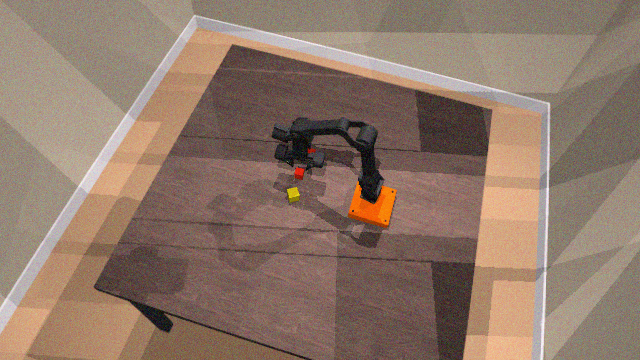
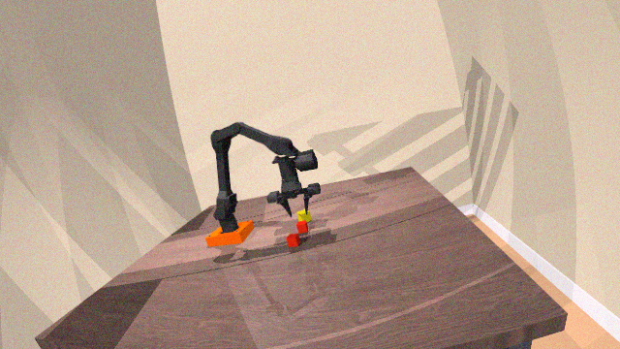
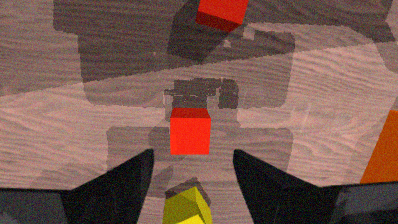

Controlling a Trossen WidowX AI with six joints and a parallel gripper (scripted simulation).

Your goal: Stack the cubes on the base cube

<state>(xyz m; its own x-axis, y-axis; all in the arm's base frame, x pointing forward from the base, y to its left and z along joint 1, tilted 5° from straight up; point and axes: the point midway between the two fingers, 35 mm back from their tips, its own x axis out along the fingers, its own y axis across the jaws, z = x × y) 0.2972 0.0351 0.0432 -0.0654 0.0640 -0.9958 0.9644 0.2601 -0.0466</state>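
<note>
The yellow cube is 3 cm behind my gripper tip, 10 cm to the left of it and 4 cm below it.
</note>
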